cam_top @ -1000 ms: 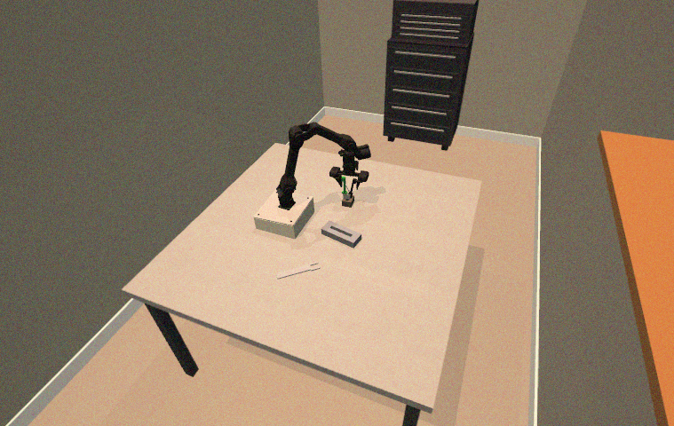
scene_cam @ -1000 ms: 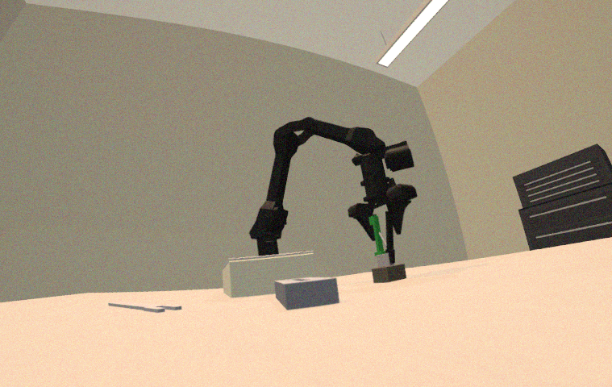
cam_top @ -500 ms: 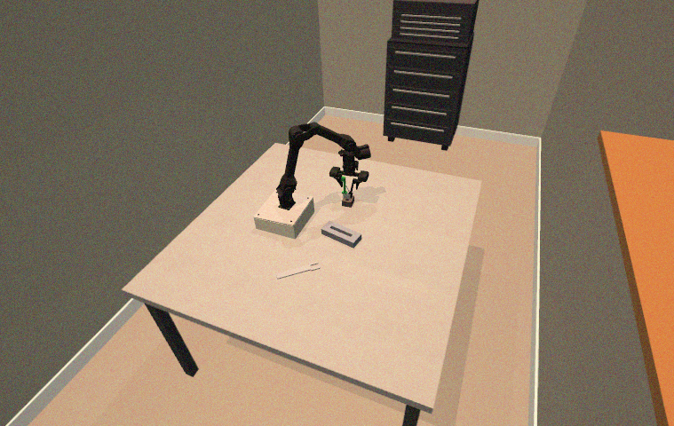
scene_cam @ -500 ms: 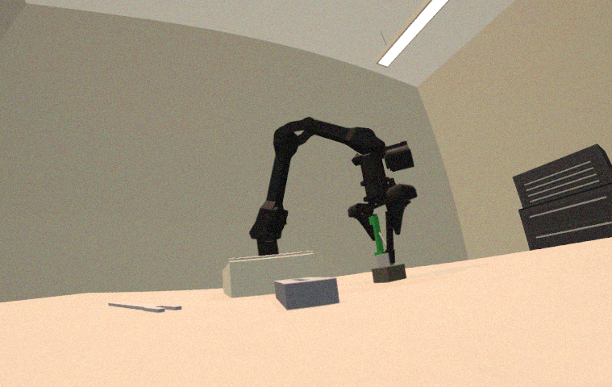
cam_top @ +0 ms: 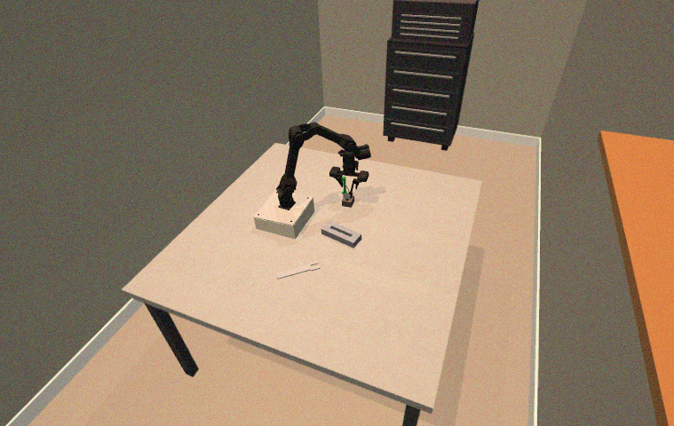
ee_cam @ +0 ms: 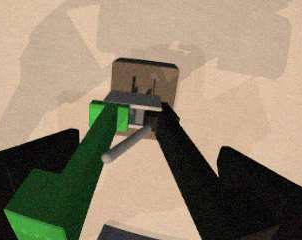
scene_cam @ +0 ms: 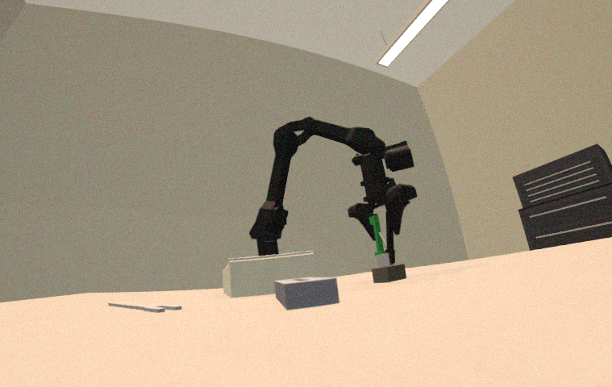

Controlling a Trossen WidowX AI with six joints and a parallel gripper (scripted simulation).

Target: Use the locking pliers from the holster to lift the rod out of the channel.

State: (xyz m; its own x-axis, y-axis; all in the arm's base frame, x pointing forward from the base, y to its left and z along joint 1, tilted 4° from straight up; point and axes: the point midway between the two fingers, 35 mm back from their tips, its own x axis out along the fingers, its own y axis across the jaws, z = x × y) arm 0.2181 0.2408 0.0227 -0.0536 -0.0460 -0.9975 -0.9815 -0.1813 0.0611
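Now: gripper tip 24 cm to the left of the grey channel block, 8 cm short of it and 8 cm above it. Also, from my gripper tip: grey release lever 1 cm behind; black handle 2 cm ahead; dark holster 9 cm below, 1 cm behind.
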